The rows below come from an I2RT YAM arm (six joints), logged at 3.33 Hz.
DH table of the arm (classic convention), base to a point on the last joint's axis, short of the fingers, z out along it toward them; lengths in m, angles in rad. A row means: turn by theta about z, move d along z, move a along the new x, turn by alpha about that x. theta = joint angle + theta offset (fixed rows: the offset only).
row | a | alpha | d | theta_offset
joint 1 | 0.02 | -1.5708 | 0.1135 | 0
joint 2 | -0.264 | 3.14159 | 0 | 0
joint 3 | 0.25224 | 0 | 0 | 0.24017
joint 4 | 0.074 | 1.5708 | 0 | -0.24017
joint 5 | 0 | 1.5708 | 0 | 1.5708
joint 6 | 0 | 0 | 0.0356 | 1.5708
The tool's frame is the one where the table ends.
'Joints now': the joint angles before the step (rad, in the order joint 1, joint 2, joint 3, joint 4, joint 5, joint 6). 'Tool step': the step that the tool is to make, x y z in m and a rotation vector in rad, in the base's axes. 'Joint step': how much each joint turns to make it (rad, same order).
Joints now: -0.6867 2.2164 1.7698 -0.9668 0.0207 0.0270
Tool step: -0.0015 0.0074 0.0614 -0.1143 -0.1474 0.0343
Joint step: 0.0101 -0.1381 0.0079 0.0408 -0.0100 -0.0224
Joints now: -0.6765 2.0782 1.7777 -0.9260 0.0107 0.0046
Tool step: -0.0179 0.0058 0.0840 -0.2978 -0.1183 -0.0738
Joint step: -0.0013 -0.1758 0.0244 0.0802 0.1730 -0.0094
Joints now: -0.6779 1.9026 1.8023 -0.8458 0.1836 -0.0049
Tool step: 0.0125 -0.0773 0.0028 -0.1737 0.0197 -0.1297
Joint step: -0.0998 0.2380 0.3233 0.0326 0.1297 -0.0688
